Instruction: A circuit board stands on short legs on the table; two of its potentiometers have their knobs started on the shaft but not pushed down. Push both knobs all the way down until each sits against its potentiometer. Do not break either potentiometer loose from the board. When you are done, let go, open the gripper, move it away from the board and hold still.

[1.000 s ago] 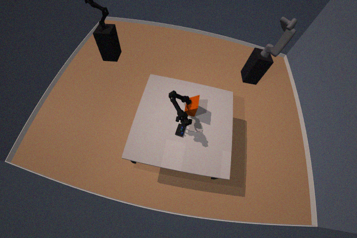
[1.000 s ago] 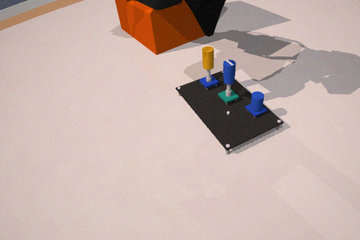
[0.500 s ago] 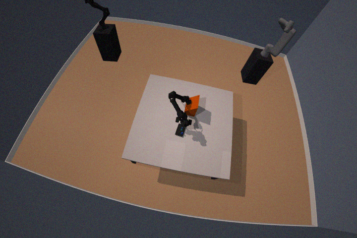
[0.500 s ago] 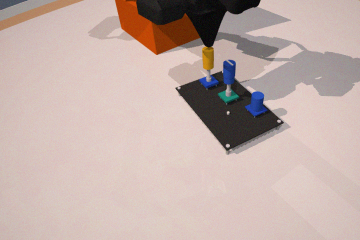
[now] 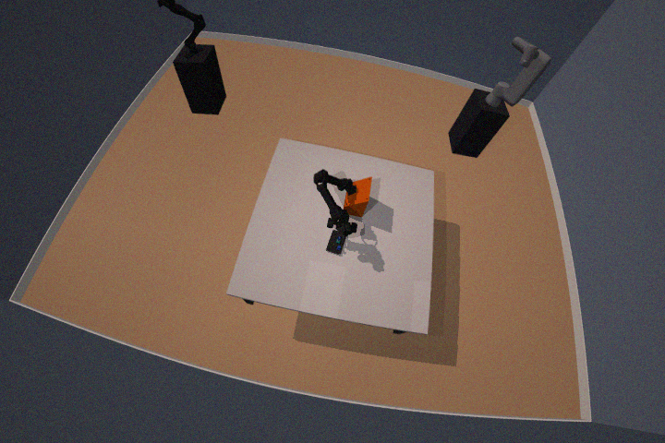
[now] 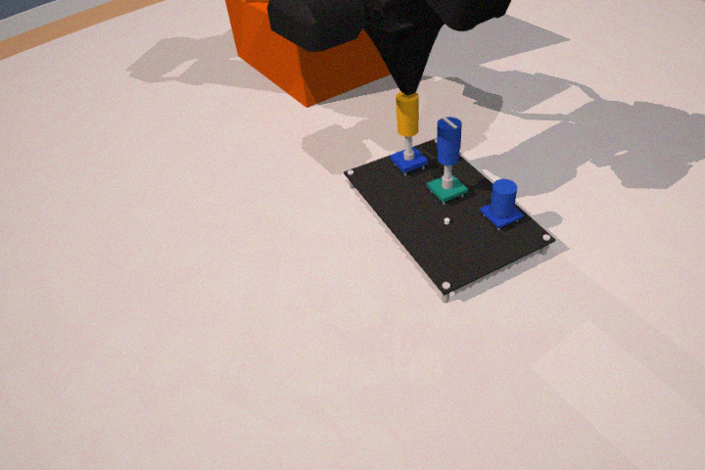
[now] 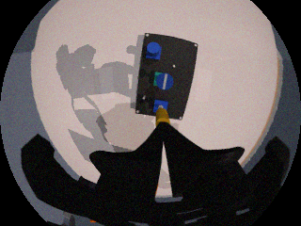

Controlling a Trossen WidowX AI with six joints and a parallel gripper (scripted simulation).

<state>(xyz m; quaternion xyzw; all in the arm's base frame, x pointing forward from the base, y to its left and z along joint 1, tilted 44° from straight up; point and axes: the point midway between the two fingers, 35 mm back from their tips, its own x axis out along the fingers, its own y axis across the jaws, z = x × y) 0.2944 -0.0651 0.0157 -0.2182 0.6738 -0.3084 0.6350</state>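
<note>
My gripper tip is now 20 mm above the yellow knob.
</note>
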